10 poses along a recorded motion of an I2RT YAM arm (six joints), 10 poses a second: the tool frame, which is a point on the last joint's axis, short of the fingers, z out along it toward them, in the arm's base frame.
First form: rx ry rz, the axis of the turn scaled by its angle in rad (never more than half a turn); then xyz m.
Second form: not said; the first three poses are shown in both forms.
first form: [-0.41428, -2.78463, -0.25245, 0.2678, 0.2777, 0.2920]
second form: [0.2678, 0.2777, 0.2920, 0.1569, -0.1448, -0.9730, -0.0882]
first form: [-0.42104, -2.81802, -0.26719, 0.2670, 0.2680, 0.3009]
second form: [0.2670, 0.2680, 0.3009, 0.1394, -0.1457, -0.9751, -0.0925]
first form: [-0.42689, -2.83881, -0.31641, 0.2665, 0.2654, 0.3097]
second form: [0.2665, 0.2654, 0.3097, 0.1264, -0.1466, -0.9750, -0.1087]
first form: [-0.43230, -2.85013, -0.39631, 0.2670, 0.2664, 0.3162]
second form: [0.2670, 0.2664, 0.3162, 0.1156, -0.1476, -0.9729, -0.1353]
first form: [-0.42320, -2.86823, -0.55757, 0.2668, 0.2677, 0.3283]
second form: [0.2668, 0.2677, 0.3283, 0.0945, -0.1427, -0.9671, -0.1880]
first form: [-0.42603, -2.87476, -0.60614, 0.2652, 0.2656, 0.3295]
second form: [0.2652, 0.2656, 0.3295, 0.0863, -0.1430, -0.9647, -0.2034]
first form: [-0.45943, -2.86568, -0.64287, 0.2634, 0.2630, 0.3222]
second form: [0.2634, 0.2630, 0.3222, 0.0844, -0.1540, -0.9606, -0.2155]
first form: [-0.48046, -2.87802, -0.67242, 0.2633, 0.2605, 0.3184]
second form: [0.2633, 0.2605, 0.3184, 0.0736, -0.1600, -0.9586, -0.2240]
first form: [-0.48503, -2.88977, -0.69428, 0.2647, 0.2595, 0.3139]
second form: [0.2647, 0.2595, 0.3139, 0.0651, -0.1607, -0.9576, -0.2301]
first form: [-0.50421, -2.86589, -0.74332, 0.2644, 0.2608, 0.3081]
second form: [0.2644, 0.2608, 0.3081, 0.0691, -0.1675, -0.9520, -0.2469]
